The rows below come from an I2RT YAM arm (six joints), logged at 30 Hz.
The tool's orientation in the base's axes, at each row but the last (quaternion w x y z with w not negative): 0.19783, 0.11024, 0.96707, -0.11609; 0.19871, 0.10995, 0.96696, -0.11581; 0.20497, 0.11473, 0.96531, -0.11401; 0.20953, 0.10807, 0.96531, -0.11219; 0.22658, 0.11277, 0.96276, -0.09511; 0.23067, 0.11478, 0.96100, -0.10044; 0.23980, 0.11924, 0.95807, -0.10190; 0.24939, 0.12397, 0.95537, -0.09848; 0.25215, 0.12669, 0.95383, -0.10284; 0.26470, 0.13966, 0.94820, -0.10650; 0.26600, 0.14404, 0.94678, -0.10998; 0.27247, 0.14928, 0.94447, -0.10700; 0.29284, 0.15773, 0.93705, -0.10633
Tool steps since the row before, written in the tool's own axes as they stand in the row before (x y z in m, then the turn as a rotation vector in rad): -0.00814, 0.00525, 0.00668, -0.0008, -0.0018, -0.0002; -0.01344, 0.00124, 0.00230, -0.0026, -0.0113, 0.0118; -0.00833, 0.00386, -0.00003, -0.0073, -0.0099, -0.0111; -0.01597, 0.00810, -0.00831, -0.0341, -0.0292, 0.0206; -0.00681, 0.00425, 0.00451, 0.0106, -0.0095, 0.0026; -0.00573, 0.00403, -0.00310, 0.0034, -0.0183, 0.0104; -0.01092, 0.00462, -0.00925, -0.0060, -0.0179, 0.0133; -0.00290, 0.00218, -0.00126, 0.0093, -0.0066, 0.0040; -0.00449, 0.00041, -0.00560, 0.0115, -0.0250, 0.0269; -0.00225, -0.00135, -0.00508, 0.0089, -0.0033, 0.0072; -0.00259, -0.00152, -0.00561, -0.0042, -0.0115, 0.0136; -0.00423, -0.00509, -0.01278, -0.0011, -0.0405, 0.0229; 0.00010, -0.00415, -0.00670, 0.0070, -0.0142, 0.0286
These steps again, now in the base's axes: 0.01105, 0.00183, -0.00360, 0.0002, -0.0018, 0.0008; 0.01320, -0.00168, 0.00323, 0.0036, -0.0143, -0.0074; 0.00844, 0.00221, 0.00287, -0.0003, -0.0077, 0.0147; 0.01311, 0.00730, 0.01283, 0.0307, -0.0387, 0.0014; 0.00891, 0.00182, -0.00141, -0.0106, -0.0079, -0.0059; 0.00474, 0.00361, 0.00482, -0.0035, -0.0194, -0.0081; 0.00661, 0.00477, 0.01264, 0.0060, -0.0215, -0.0061; 0.00250, 0.00184, 0.00226, -0.0079, -0.0055, -0.0072; 0.00135, 0.00099, 0.00699, -0.0048, -0.0285, -0.0254; -0.00099, -0.00033, 0.00562, -0.0050, -0.0032, -0.0103; -0.00104, -0.00038, 0.00627, 0.0060, -0.0155, -0.0076; -0.00449, -0.00207, 0.01352, -0.0018, -0.0445, -0.0135; -0.00502, -0.00187, 0.00578, 0.0042, -0.0199, -0.0256
